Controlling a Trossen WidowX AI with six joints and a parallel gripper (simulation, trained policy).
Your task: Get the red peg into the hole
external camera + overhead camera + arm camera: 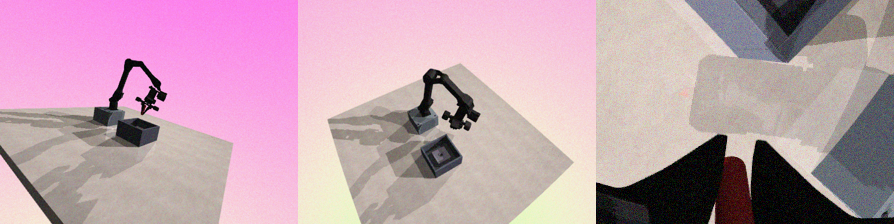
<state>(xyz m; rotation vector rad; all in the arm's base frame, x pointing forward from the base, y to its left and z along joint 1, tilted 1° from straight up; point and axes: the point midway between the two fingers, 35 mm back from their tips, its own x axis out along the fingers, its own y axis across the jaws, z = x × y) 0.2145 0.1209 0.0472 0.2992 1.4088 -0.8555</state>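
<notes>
My gripper tip is now 11 cm short of the grey plate, 13 cm to the left of it and 7 cm above it. The rest, counted from my gripper tip: grey box (11 cm ahead, 13 cm to the right, 9 cm below); then red peg (1 cm behind, 2 cm to the left, 3 cm above).
</notes>
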